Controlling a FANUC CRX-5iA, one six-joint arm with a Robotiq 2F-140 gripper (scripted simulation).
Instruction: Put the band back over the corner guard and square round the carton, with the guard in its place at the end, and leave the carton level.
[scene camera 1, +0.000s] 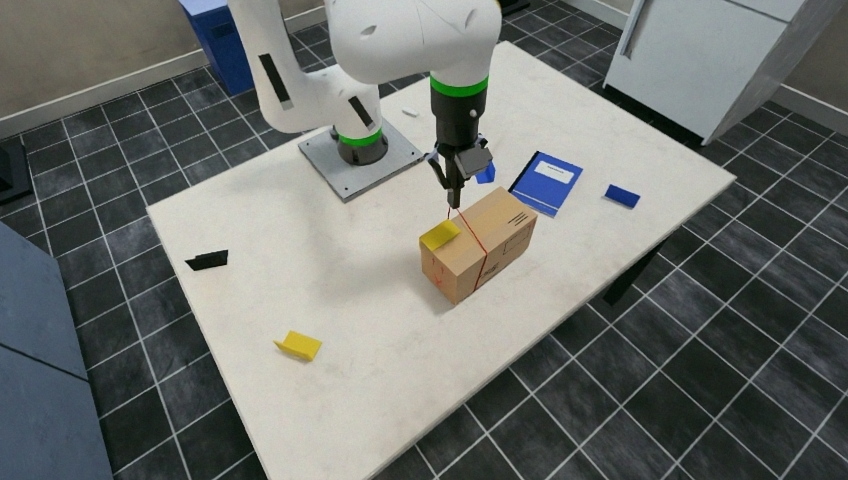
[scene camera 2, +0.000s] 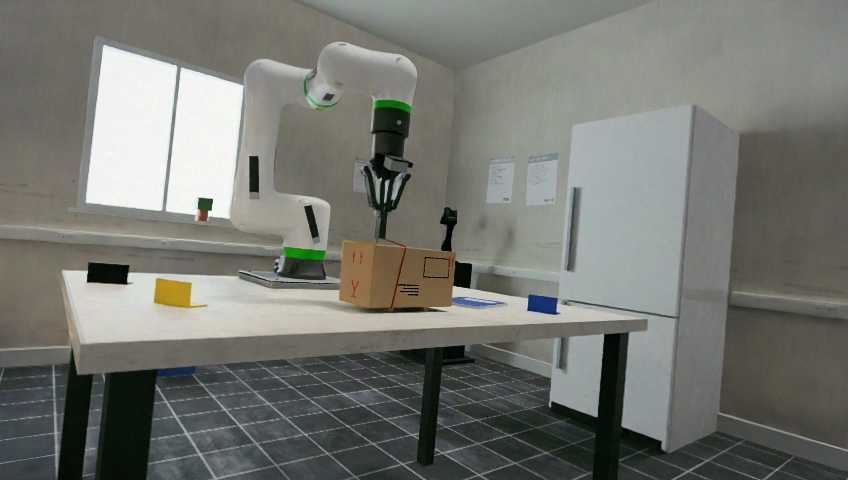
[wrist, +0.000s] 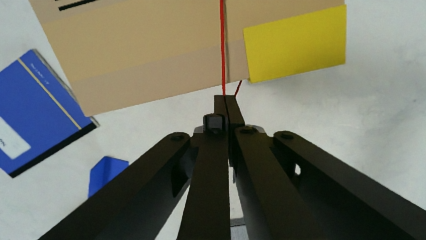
Labels:
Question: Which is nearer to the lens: the black guard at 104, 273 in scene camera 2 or the brown carton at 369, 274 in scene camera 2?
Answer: The brown carton.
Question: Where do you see a blue notebook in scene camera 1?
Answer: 545, 182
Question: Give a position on a brown carton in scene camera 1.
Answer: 504, 225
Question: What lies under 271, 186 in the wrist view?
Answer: The gripper.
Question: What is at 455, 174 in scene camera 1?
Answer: The gripper.

